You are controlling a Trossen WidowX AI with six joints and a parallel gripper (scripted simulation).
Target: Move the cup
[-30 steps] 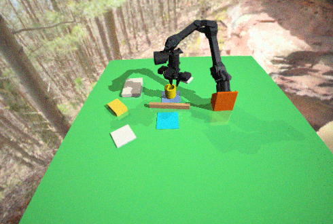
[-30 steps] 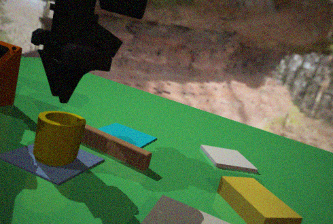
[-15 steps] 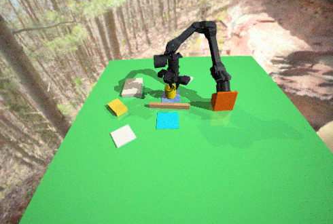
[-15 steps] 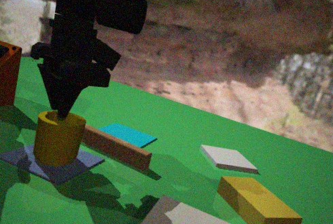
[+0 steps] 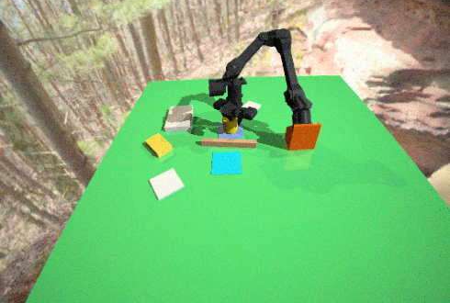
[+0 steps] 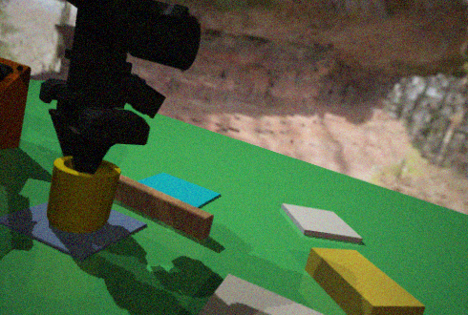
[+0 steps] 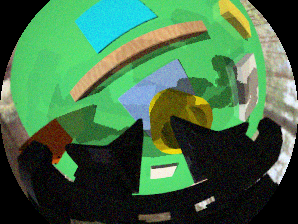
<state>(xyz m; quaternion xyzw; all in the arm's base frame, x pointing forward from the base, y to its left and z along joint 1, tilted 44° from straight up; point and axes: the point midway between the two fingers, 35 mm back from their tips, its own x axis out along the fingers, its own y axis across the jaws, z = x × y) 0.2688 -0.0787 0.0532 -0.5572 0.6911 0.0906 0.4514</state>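
Right now my gripper tip is 2 cm short of the yellow cup, 2 cm to the left of it and 1 cm above it. Also, from my gripper tip: cyan pad (4 cm ahead, 19 cm to the left, 5 cm below); brown wooden bar (3 cm ahead, 9 cm to the left, 4 cm below); blue-grey pad (2 cm ahead, 1 cm to the right, 5 cm below).
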